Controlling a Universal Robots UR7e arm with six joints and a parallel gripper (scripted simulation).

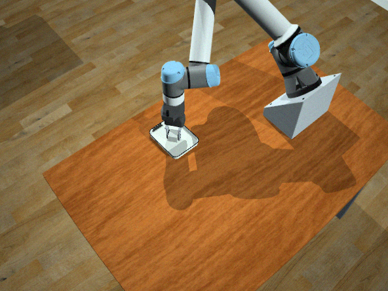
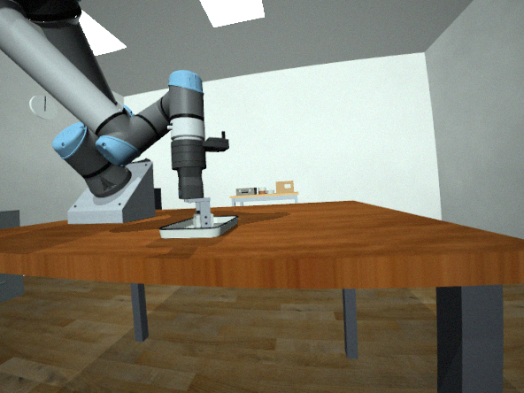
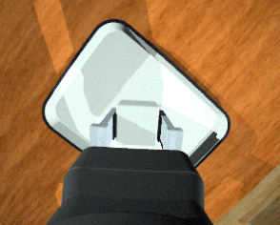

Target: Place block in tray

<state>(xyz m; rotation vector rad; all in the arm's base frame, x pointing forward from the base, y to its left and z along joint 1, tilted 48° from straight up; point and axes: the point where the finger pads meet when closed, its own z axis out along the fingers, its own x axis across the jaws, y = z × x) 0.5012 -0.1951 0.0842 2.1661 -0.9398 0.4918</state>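
Right now my hand is 1 cm above the white block. Round my hand: white tray: 1 cm below.
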